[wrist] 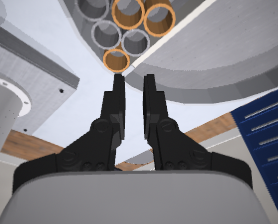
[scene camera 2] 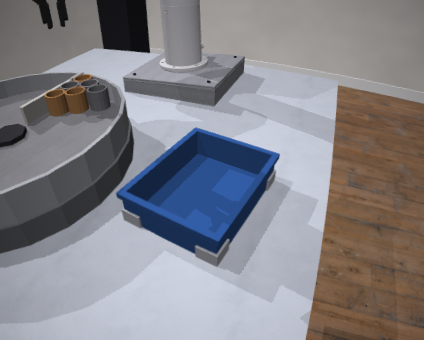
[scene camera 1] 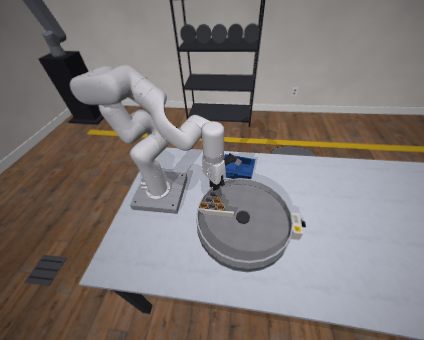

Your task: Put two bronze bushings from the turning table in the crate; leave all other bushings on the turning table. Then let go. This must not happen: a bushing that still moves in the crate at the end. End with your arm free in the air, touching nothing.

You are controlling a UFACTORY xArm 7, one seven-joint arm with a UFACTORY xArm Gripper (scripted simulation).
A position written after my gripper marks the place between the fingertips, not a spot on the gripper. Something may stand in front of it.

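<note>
A grey turning table (wrist: 213,51) and a blue crate (scene camera 2: 206,180) are visible, together with my gripper (wrist: 134,88).
</note>
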